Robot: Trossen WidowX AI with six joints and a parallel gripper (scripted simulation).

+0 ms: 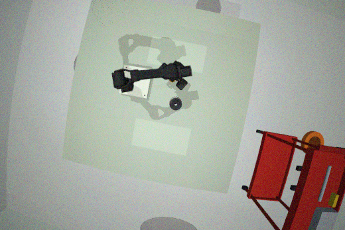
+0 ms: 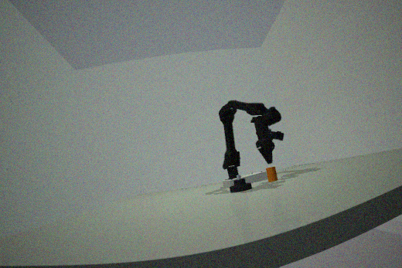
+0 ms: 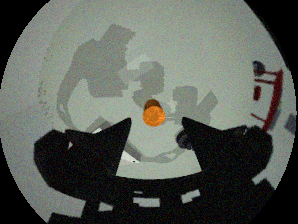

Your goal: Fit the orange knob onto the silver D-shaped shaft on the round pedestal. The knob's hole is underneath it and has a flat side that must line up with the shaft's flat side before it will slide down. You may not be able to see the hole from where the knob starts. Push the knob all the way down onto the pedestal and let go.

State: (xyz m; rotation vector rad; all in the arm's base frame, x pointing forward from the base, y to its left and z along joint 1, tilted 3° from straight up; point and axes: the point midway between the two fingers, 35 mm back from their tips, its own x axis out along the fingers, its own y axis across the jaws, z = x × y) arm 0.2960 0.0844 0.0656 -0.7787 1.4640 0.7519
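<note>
Now: the orange knob 10 mm behind my gripper tip and 30 mm below it. Round my gripper tip: round pedestal 40 mm ahead, 170 mm to the right, 50 mm below.
</note>
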